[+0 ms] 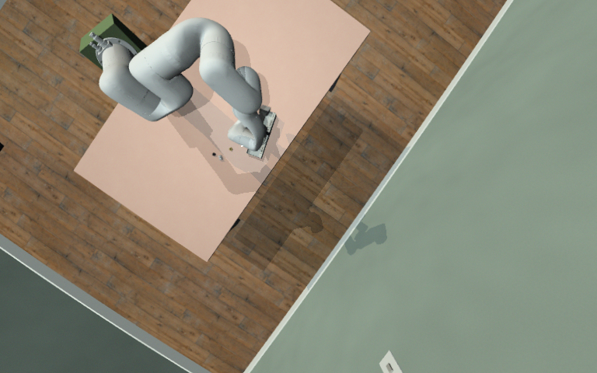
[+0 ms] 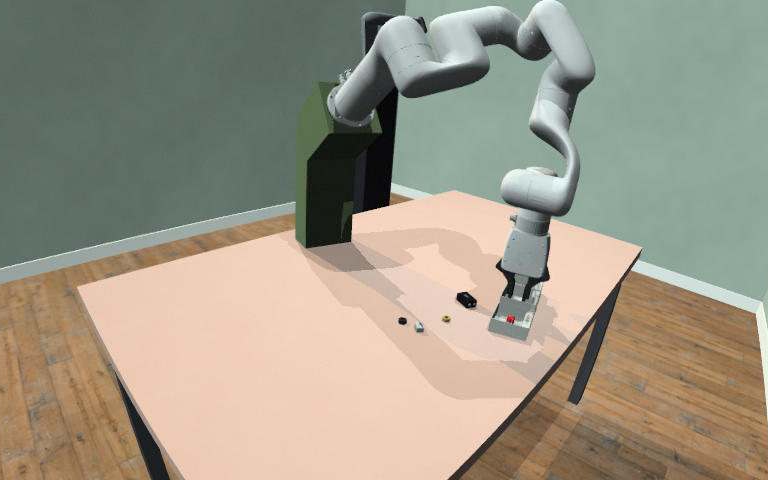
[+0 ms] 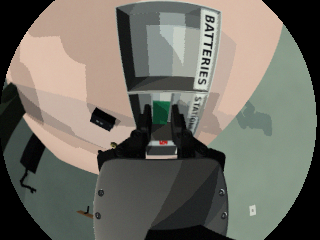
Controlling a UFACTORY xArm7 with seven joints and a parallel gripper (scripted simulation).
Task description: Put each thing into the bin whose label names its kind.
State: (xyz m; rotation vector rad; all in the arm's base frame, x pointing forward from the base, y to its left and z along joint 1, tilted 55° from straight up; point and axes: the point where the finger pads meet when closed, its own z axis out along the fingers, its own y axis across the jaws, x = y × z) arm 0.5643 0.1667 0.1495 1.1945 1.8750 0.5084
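My hand is 10 mm short of the three-part bin and 30 mm above it. From my hand the other things lie so: black block: 80 mm behind, 70 mm to the right, 40 mm below; green thing: 10 mm to the left, 40 mm below; red die: 30 mm ahead, 80 mm to the right, 30 mm below.
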